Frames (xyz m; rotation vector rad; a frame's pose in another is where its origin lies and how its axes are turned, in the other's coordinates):
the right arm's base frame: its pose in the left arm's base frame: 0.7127 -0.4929 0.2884 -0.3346 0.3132 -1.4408
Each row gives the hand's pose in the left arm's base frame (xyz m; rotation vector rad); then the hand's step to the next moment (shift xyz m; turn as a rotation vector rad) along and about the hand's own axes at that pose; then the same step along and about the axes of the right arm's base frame.
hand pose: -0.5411 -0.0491 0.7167 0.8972 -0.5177 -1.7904
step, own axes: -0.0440 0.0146 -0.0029 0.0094 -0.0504 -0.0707
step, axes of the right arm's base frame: -0.0330 0.0120 0.0304 -0.0119 0.0558 -0.0661
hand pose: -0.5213 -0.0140 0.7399 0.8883 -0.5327 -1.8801
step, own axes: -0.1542 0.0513 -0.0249 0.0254 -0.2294 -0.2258
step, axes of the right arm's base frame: -0.1053 0.0650 0.1082 -0.0763 0.1654 -0.2666
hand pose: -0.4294 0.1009 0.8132 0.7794 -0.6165 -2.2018
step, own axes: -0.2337 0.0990 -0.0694 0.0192 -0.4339 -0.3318
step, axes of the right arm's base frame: -0.0755 0.1766 0.1799 -0.1899 0.2412 -0.4522
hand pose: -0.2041 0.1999 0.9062 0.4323 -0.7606 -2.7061
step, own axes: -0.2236 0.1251 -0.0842 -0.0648 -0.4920 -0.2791
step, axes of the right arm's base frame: 0.0866 0.2110 0.1439 -0.2862 0.2813 -0.4039
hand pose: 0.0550 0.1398 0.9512 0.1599 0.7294 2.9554
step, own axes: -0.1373 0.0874 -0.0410 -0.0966 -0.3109 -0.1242
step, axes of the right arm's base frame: 0.1242 0.1051 0.0413 -0.1921 0.2185 -0.1917
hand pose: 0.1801 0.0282 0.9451 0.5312 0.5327 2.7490
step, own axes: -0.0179 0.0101 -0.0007 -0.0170 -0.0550 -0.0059
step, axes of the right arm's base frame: 0.0167 0.0115 0.0033 -0.0382 0.0393 -0.0184
